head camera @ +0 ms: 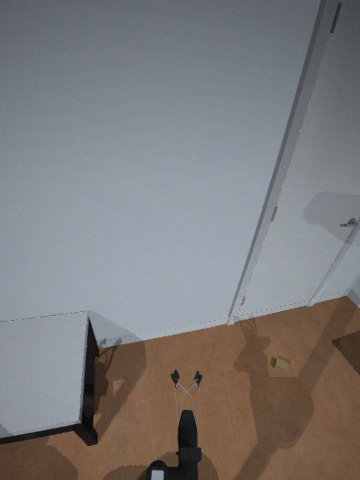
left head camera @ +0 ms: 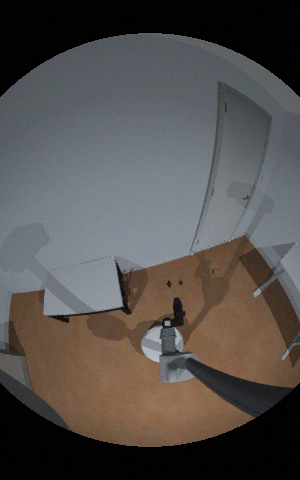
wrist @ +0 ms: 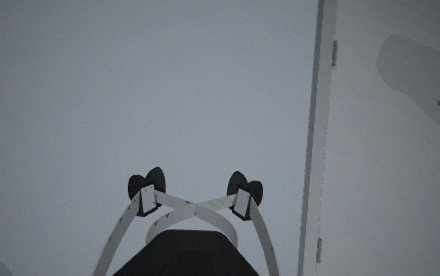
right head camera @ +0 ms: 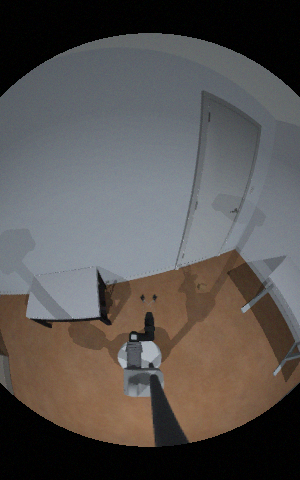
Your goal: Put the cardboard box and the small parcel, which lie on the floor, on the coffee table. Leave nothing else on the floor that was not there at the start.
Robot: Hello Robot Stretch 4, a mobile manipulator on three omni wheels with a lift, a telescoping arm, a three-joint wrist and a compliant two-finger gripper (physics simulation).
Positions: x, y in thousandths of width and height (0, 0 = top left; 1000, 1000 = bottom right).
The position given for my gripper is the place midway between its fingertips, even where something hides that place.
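White coffee table (head camera: 151, 770), (left head camera: 322, 597), (right head camera: 248, 616), visible. White door (wrist: 828, 697), visible. My gripper (head camera: 518, 772), (wrist: 449, 668), visible.
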